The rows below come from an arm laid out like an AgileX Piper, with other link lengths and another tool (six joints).
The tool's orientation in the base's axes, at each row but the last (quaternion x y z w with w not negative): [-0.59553 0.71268 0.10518 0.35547]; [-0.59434 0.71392 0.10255 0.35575]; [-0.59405 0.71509 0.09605 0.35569]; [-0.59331 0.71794 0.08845 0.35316]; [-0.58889 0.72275 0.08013 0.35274]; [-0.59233 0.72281 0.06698 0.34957]
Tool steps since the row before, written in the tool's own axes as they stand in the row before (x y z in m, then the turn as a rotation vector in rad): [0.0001 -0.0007 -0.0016 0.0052 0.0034 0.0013]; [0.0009 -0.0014 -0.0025 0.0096 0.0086 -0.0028]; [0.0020 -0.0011 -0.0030 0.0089 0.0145 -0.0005]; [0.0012 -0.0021 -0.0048 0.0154 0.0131 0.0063]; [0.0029 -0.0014 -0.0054 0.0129 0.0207 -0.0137]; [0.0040 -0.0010 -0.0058 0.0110 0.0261 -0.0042]
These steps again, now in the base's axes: [0.0000 -0.0012 0.0013 -0.0028 -0.0024 -0.0052]; [0.0003 -0.0025 0.0016 -0.0094 -0.0067 -0.0064]; [-0.0003 -0.0035 0.0013 -0.0139 -0.0032 -0.0093]; [-0.0001 -0.0042 0.0034 -0.0102 -0.0050 -0.0179]; [-0.0011 -0.0056 0.0027 -0.0252 -0.0115 -0.0039]; [-0.0018 -0.0065 0.0023 -0.0260 -0.0035 -0.0116]
